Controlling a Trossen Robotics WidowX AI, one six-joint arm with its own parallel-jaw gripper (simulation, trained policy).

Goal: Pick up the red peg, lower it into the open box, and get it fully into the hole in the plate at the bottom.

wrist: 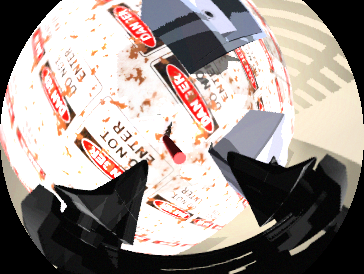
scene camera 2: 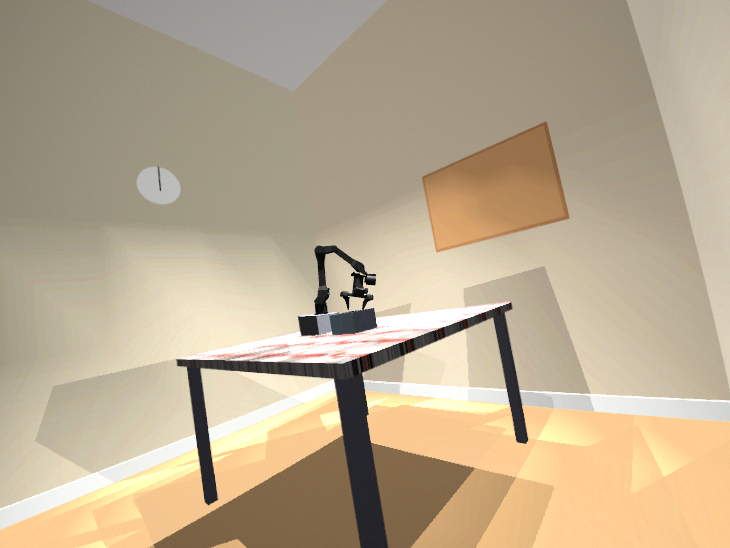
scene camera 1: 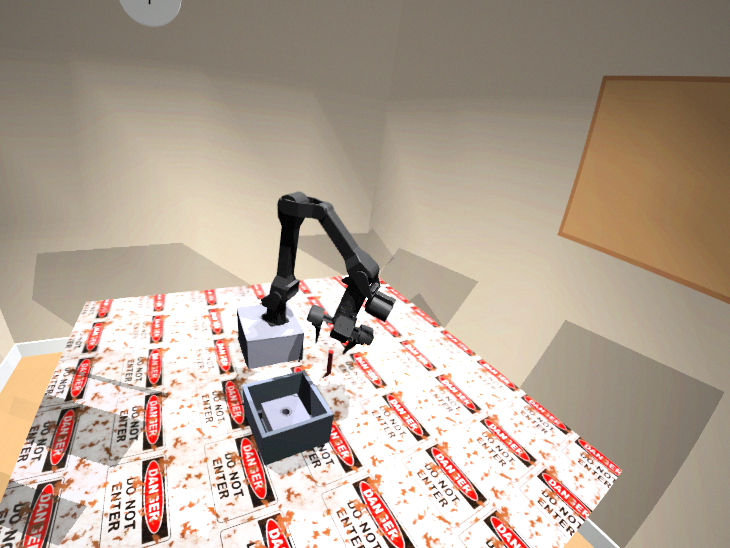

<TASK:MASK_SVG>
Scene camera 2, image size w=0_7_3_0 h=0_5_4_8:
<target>grey box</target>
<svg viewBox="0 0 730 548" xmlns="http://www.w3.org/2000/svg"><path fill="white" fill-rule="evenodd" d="M374 308L329 315L332 335L355 334L377 328Z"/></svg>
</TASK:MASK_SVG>
